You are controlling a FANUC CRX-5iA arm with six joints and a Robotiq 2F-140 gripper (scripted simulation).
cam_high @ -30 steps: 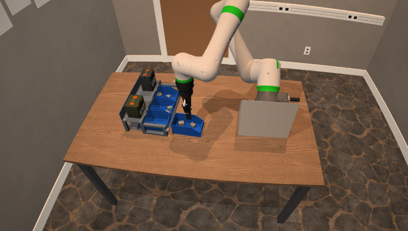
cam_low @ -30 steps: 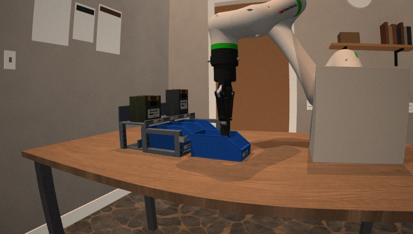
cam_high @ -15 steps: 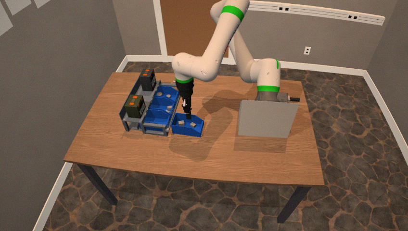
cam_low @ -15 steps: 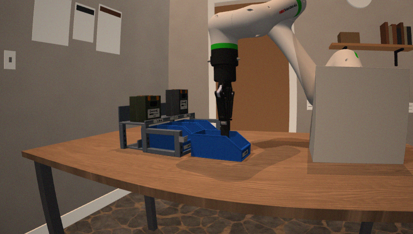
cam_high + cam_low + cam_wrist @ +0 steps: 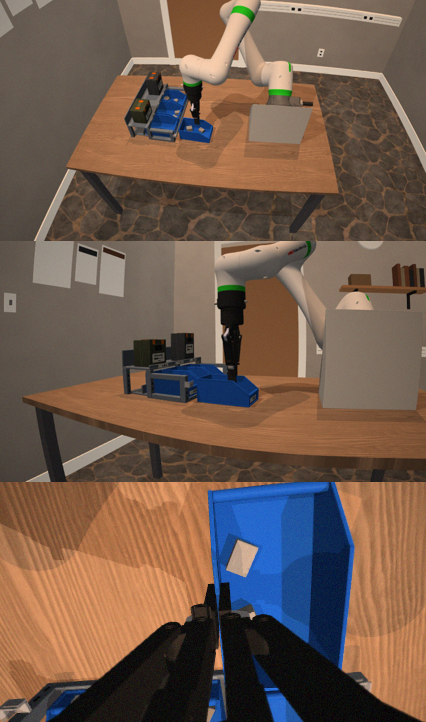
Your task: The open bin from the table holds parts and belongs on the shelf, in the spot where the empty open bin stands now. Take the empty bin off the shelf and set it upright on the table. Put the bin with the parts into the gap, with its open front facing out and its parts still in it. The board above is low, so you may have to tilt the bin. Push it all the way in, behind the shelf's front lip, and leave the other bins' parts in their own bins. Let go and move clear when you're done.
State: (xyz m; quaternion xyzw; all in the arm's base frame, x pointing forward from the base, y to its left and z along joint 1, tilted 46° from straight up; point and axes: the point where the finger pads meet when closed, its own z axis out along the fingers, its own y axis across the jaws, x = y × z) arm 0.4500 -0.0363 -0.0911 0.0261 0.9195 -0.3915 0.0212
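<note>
The tan part lies 3 cm behind my hand, 2 cm to the left of it and 6 cm below it. Also, from my hand: black box (29 cm ahead, 19 cm to the right, 9 cm above); then grey shelf (23 cm ahead, 7 cm to the right, 1 cm below).
</note>
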